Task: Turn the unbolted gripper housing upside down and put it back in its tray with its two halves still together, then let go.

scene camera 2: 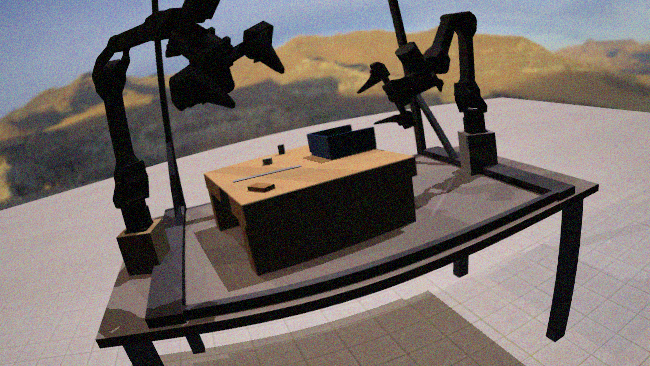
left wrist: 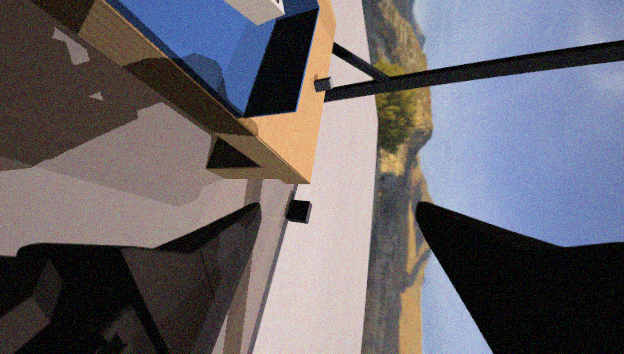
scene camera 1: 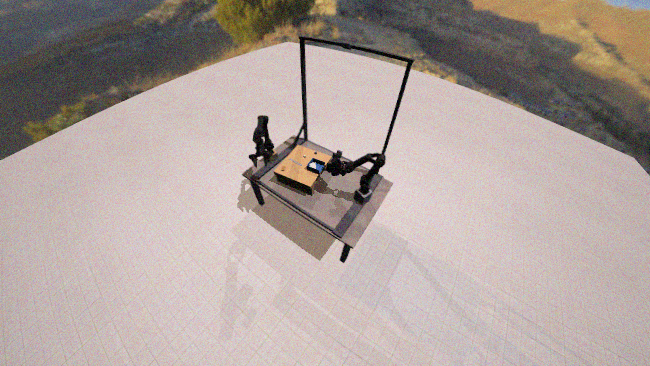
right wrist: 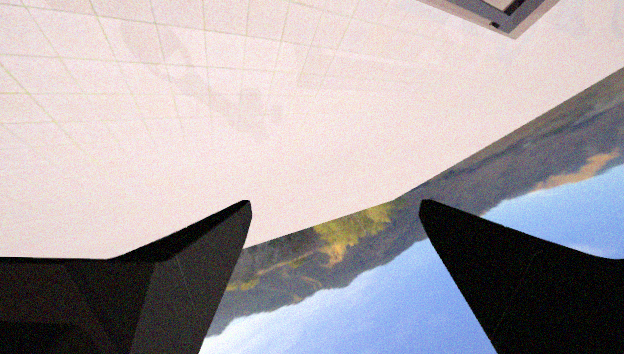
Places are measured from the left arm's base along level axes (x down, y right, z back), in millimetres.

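Pixels of known places: left gripper, fingertip midpoint: (scene camera 2: 365, 108) (left wrist: 338, 209); right gripper, fingertip midpoint: (scene camera 2: 259, 87) (scene camera 1: 260, 166) (right wrist: 335, 207); left arm's base at its link origin: (scene camera 2: 476, 131) (scene camera 1: 364, 190); right arm's base at its link origin: (scene camera 2: 139, 227).
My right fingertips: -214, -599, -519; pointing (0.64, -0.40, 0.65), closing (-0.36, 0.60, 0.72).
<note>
Ahead of a thing's pixels: the offset from my right fingertips to its top centre, as dx, dy, dz.
The blue tray @[+136, +423, +105] (scene camera 1: 319, 170) (scene camera 2: 352, 143) (left wrist: 170, 30) stands on the wooden stand. The white gripper housing @[+150, +400, +92] (scene camera 1: 313, 165) (left wrist: 257, 12) sits in it; in the left wrist view part of it shows at the top edge. Its way up and the seam between its halves cannot be made out. In scene camera 2 the tray walls hide it. My left gripper (scene camera 2: 367, 107) (left wrist: 338, 209) is open and empty, just beyond the tray's right end in scene camera 2, fingertips above the stand's level. My right gripper (scene camera 2: 258, 89) (right wrist: 335, 207) is open and empty, high up and well away from the tray.
The wooden stand (scene camera 1: 300, 176) (scene camera 2: 370, 165) (left wrist: 285, 135) also bears a small upright block @[+163, +533, -45] (scene camera 2: 281, 149) (left wrist: 323, 84), a small dark block @[+172, +428, -70] (scene camera 2: 267, 161), a thin rod @[+186, +324, -62] (scene camera 2: 267, 173) and a flat block @[+179, +197, -57] (scene camera 2: 261, 188). A black frame (scene camera 1: 303, 90) (left wrist: 475, 67) rises behind the table.
</note>
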